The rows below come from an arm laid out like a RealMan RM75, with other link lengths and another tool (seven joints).
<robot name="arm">
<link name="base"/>
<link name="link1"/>
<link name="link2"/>
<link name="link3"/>
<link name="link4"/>
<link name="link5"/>
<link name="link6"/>
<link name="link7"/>
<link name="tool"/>
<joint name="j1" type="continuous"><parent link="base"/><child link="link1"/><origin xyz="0 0 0.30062"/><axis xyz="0 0 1"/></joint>
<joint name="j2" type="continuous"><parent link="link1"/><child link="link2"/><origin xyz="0 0 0" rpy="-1.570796 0 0"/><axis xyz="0 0 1"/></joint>
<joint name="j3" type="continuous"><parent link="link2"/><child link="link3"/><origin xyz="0 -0.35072 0" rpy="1.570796 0 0"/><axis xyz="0 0 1"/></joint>
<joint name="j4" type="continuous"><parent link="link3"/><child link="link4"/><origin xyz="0 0 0" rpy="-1.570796 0 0"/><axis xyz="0 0 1"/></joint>
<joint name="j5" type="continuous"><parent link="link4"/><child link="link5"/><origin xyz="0 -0.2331 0" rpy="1.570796 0 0"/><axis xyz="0 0 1"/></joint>
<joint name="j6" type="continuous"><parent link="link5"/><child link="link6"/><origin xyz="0 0 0" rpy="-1.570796 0 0"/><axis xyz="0 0 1"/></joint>
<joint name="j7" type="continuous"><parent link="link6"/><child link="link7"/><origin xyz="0 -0.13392 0" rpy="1.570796 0 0"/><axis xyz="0 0 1"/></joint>
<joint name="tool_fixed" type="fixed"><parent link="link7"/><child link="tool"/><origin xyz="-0.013 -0.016 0.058" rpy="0 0.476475 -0.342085"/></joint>
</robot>
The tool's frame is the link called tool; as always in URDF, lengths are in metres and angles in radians. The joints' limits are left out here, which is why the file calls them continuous.
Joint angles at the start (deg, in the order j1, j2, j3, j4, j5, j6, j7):
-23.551, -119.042, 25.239, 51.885, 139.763, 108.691, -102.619
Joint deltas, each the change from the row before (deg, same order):
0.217, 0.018, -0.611, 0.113, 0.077, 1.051, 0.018
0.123, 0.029, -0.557, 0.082, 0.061, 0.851, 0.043
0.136, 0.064, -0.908, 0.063, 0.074, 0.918, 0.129
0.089, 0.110, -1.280, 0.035, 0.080, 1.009, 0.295
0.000, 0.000, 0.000, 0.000, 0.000, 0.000, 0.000
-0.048, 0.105, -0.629, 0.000, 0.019, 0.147, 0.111
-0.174, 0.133, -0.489, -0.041, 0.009, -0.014, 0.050
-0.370, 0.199, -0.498, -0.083, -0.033, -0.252, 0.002
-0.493, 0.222, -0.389, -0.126, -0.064, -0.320, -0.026
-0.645, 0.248, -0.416, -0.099, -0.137, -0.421, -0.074
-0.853, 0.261, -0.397, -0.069, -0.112, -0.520, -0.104
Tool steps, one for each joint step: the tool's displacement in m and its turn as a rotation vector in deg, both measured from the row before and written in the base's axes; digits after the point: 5 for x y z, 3 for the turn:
0.00030, -0.00388, 0.00136, -0.259, -0.709, 0.185
0.00043, -0.00271, 0.00133, -0.148, -0.587, 0.099
0.00003, -0.00281, 0.00218, 0.105, -0.709, 0.185
-0.00002, -0.00248, 0.00312, 0.388, -0.839, 0.132
0.00000, 0.00000, 0.00000, 0.000, 0.000, 0.000
-0.00048, 0.00040, 0.00198, 0.459, -0.178, 0.109
-0.00013, 0.00165, 0.00187, 0.441, -0.054, 0.034
0.00020, 0.00379, 0.00240, 0.639, 0.082, -0.037
0.00084, 0.00485, 0.00232, 0.601, 0.119, -0.162
0.00153, 0.00645, 0.00280, 0.761, 0.154, -0.257
0.00248, 0.00820, 0.00304, 0.816, 0.253, -0.411

